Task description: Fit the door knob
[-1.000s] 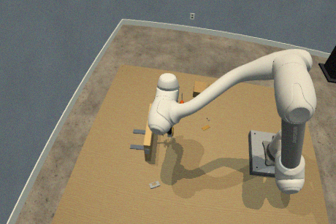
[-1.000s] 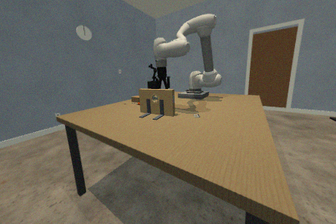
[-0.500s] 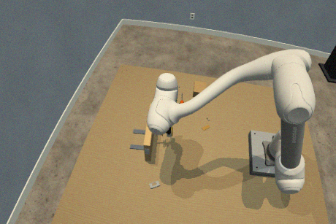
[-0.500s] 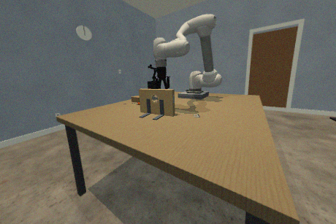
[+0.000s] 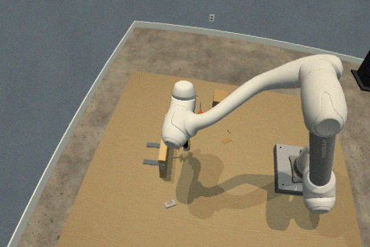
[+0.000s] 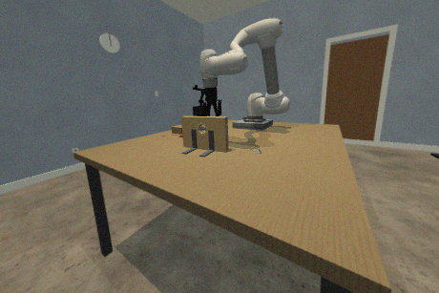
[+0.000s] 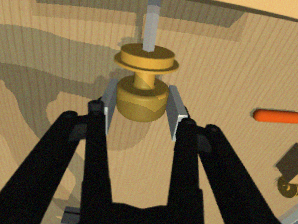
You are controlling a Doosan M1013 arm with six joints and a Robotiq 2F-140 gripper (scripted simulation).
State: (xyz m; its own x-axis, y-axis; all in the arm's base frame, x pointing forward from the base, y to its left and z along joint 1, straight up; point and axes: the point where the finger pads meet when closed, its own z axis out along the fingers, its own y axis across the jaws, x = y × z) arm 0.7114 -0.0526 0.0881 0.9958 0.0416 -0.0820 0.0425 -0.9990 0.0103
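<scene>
My gripper is now 110 mm short of the latch socket and 30 mm above it. Also, from my hand: wooden box: 480 mm to the right, 190 mm behind, 120 mm below; wood panel: 110 mm ahead, 40 mm below; brass door knob: 30 mm below, 30 mm ahead.
</scene>
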